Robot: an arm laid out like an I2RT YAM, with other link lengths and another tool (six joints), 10 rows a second.
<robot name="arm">
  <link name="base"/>
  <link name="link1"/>
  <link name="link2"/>
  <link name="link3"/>
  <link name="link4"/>
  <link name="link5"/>
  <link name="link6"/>
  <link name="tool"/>
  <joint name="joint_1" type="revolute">
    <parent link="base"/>
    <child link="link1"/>
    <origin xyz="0 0 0.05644"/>
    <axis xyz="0 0 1"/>
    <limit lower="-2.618" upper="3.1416"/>
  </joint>
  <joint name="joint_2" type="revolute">
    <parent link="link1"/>
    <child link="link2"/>
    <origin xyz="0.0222 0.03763 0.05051"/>
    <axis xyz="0 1 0"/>
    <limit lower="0" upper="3.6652"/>
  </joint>
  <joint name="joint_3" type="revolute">
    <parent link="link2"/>
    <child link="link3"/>
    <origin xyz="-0.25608 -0.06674 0"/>
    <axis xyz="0 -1 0"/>
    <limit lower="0" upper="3.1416"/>
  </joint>
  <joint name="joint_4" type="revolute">
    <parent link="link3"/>
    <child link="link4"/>
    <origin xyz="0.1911 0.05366 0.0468"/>
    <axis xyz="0 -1 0"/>
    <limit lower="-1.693" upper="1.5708"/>
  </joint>
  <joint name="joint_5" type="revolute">
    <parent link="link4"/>
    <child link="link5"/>
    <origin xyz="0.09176 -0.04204 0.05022"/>
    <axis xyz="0 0 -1"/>
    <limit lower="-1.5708" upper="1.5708"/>
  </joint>
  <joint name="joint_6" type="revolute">
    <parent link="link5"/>
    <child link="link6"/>
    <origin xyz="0.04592 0 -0.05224"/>
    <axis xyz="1 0 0"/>
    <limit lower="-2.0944" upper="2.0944"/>
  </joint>
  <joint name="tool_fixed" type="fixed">
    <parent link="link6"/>
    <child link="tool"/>
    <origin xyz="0.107 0 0.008" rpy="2.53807 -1.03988 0.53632"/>
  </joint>
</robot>
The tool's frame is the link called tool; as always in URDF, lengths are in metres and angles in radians.
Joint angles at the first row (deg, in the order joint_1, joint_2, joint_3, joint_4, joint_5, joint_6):
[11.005, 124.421, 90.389, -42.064, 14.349, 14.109]
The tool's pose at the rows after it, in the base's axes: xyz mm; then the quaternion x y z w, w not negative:
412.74, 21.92, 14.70, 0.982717, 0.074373, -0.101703, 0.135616
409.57, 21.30, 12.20, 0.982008, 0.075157, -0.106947, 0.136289
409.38, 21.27, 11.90, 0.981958, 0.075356, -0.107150, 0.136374
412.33, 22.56, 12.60, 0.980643, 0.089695, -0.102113, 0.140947
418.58, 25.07, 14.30, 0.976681, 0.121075, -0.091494, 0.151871
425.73, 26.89, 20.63, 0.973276, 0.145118, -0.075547, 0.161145
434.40, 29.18, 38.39, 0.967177, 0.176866, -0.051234, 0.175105
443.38, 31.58, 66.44, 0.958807, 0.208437, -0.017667, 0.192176
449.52, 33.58, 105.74, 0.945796, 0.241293, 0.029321, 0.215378
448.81, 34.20, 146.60, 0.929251, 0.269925, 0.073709, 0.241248
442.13, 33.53, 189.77, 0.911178, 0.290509, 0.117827, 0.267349
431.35, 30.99, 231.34, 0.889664, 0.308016, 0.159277, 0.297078
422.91, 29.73, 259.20, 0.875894, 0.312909, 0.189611, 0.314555
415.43, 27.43, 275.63, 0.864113, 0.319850, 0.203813, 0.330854
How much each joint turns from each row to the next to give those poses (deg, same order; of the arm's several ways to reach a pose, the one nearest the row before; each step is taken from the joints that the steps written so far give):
[0.001, -0.001, -1.005, 0.000, 0.000, 0.000]
[-0.001, 0.000, -0.591, -0.022, 0.000, -0.023]
[0.000, 0.001, -0.085, 0.064, 0.000, -0.021]
[0.066, -0.001, -0.003, 0.746, 0.000, -1.792]
[0.108, 0.001, 0.023, 1.551, 0.022, -4.001]
[0.001, -0.591, 0.129, 1.422, 0.022, -3.343]
[0.000, -1.857, 0.878, 0.478, 0.022, -4.590]
[0.000, -2.995, 1.311, 0.022, 0.022, -4.961]
[-0.001, -4.831, 0.457, 0.723, -0.001, -5.815]
[0.001, -5.419, 0.000, 0.372, 0.000, -5.639]
[0.000, -5.923, 0.022, -0.109, 0.000, -4.983]
[-0.132, -5.858, -0.019, -0.067, 0.022, -5.181]
[0.000, -3.848, -0.002, 0.306, -0.022, -2.688]
[-0.108, -2.512, 0.001, -0.218, 0.132, -2.556]

